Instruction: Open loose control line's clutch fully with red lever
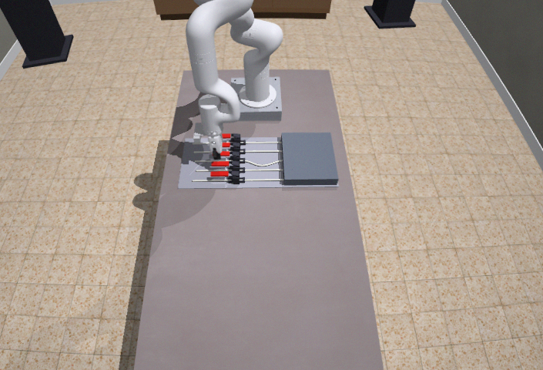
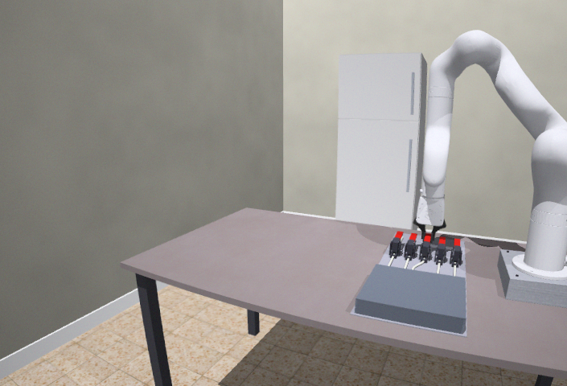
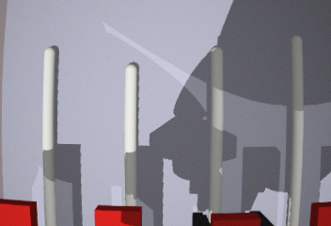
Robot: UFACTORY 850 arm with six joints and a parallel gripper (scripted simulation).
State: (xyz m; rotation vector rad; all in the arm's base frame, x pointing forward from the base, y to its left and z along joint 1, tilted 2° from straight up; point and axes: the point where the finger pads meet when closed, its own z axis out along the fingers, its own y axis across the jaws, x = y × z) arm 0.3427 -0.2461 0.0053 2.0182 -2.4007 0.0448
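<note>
Right now the pale base plate is 6 cm to the right of my hand, 6 cm below it and 1 cm behind it.
</note>
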